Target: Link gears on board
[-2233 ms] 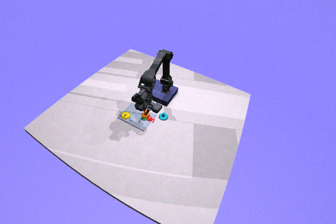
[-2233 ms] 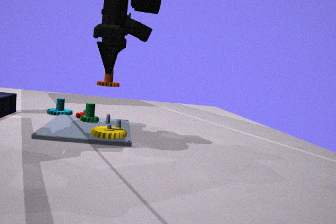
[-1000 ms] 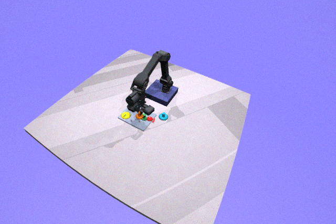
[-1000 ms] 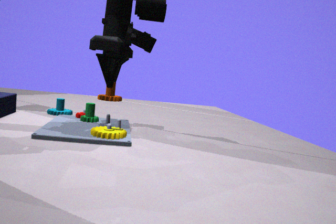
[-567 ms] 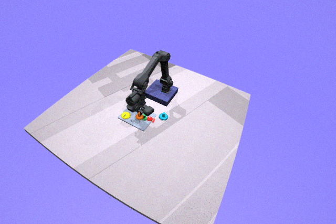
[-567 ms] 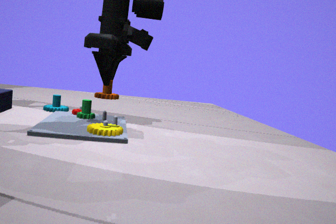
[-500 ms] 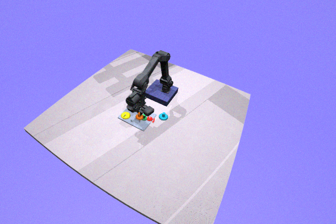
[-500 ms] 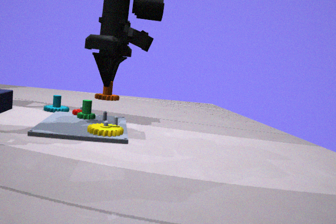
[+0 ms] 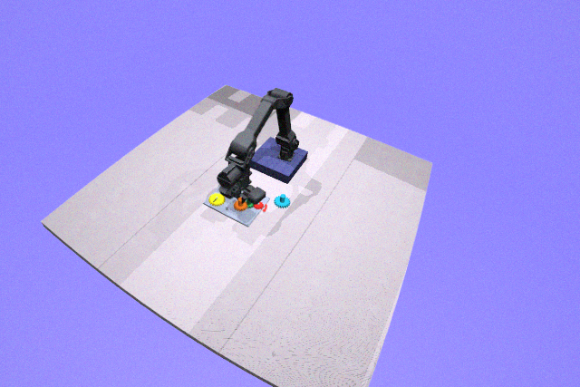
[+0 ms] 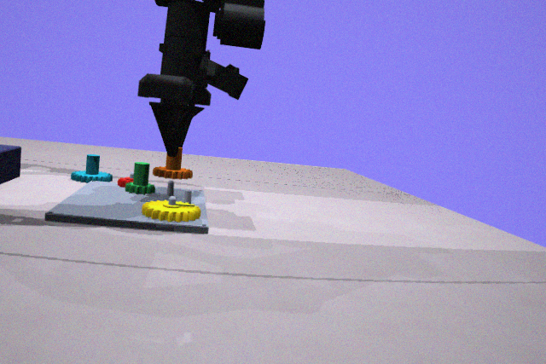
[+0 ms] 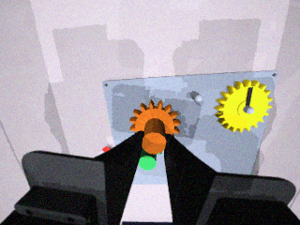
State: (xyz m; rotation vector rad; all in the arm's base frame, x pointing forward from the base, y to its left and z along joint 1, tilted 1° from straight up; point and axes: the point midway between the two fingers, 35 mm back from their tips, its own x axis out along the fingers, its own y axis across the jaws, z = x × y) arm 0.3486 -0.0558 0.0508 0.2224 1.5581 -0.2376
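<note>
Now: gripper tip 40 mm past the green gear, 40 mm above it and 20 mm to the right of it. From my gripper tip the other things lie so: red arrow (80 mm to the left, 60 mm behind, 50 mm below); orange gear (10 mm below); red gear (50 mm to the left, 50 mm below, 50 mm behind).
</note>
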